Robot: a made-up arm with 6 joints. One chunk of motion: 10 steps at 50 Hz.
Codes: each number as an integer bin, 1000 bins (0 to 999) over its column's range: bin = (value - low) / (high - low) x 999, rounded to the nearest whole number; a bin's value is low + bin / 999 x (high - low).
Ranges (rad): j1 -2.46..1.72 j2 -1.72..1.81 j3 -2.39..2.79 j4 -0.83..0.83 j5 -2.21..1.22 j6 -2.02..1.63
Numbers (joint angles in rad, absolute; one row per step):
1: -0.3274 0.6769 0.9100 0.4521 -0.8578 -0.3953
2: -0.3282 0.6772 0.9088 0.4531 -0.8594 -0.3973
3: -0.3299 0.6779 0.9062 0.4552 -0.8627 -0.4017
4: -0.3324 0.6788 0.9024 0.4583 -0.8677 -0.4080
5: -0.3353 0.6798 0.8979 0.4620 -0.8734 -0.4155
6: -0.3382 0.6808 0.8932 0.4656 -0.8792 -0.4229
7: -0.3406 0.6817 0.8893 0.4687 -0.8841 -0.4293
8: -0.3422 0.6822 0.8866 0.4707 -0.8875 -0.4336
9: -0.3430 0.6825 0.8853 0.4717 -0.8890 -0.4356
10: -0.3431 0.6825 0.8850 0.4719 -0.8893 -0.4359
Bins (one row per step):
1: 510 678 636 772 394 445
2: 509 678 636 772 393 444
3: 509 679 636 773 392 443
4: 508 679 635 775 391 441
5: 508 679 634 778 389 439
6: 507 679 633 780 388 437
7: 507 680 632 782 386 435
8: 506 680 632 783 385 434
9: 506 680 632 783 385 434
10: 506 680 632 783 385 434

